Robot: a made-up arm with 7 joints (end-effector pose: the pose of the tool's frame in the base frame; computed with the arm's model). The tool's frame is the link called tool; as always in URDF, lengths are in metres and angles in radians.
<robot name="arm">
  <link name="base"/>
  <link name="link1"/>
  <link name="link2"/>
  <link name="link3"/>
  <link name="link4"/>
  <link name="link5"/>
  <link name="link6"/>
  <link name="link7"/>
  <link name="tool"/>
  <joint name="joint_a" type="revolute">
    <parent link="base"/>
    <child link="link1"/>
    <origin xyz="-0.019 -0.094 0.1" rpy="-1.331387 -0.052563 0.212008"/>
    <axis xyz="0 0 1"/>
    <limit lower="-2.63" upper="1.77"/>
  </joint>
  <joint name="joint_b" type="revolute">
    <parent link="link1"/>
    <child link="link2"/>
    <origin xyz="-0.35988 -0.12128 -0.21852" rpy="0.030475 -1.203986 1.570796"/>
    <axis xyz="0 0 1"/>
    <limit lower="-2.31" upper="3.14"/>
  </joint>
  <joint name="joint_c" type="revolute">
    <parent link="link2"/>
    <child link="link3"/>
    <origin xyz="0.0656 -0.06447 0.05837" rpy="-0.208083 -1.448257 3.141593"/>
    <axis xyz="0 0 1"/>
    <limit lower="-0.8" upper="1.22"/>
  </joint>
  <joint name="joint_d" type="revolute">
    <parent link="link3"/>
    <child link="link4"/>
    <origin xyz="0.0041 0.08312 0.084" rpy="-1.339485 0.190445 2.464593"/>
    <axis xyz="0 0 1"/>
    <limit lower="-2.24" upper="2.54"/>
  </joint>
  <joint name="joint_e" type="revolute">
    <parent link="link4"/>
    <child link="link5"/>
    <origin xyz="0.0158 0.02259 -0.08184" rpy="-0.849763 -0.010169 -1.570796"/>
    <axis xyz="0 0 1"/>
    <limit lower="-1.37" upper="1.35"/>
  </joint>
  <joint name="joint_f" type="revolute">
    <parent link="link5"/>
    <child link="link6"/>
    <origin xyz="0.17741 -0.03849 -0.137" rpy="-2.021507 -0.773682 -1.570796"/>
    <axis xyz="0 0 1"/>
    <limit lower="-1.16" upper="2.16"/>
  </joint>
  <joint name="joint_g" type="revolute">
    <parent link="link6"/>
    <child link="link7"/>
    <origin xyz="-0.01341 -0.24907 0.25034" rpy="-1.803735 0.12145 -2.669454"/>
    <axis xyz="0 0 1"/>
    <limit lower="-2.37" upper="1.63"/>
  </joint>
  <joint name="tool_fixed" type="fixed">
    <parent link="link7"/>
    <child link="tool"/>
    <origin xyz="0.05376 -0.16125 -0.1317" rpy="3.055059 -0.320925 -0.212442"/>
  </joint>
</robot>
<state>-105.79 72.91 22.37 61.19 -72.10 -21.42 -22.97</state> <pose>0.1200 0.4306 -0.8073 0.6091 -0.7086 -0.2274 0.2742</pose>
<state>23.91 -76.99 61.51 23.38 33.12 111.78 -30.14</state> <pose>0.3755 -0.5704 -0.2658 0.1200 0.7756 0.5331 -0.3160</pose>
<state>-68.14 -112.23 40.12 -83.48 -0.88 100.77 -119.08</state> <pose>-0.6720 -0.3163 -0.2235 0.1883 -0.4293 -0.6866 0.5557</pose>
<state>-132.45 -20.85 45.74 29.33 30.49 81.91 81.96</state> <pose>0.2286 -0.3183 0.3371 0.5239 0.6227 0.4356 -0.3847</pose>
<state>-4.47 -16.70 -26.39 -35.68 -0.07 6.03 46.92</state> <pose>-0.2091 0.1265 0.7421 0.9079 0.3224 -0.2049 -0.1723</pose>
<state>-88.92 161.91 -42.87 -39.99 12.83 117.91 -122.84</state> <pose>-0.5640 -0.5706 -0.2846 0.5669 0.1728 -0.7841 -0.1845</pose>
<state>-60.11 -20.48 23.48 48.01 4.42 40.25 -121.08</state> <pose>0.1659 -0.0944 0.2464 0.8133 0.0275 -0.0285 0.5805</pose>
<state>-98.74 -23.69 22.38 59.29 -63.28 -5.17 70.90</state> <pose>0.0037 -0.0315 0.4017 0.6745 0.4612 -0.2108 -0.5366</pose>
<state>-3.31 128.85 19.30 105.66 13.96 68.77 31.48</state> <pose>-0.3892 -0.1045 -0.3759 0.7442 -0.6342 -0.1505 -0.1456</pose>
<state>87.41 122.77 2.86 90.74 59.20 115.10 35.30</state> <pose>-0.3838 0.0169 0.5202 0.3393 -0.6140 0.7008 0.1296</pose>
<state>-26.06 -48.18 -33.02 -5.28 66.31 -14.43 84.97</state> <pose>-0.4874 -0.6927 0.6570 0.2806 -0.5330 0.3447 0.7200</pose>
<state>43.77 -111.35 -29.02 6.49 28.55 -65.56 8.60</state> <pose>0.6510 -0.5750 0.8614 0.0977 -0.6911 -0.5143 -0.4983</pose>
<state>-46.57 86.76 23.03 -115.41 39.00 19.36 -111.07</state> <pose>-0.5638 -0.0882 0.2912 0.2524 -0.3621 0.0943 -0.8924</pose>
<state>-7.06 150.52 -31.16 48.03 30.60 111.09 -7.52</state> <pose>-1.1940 -0.4113 0.1764 0.3564 -0.5142 0.4840 0.6118</pose>
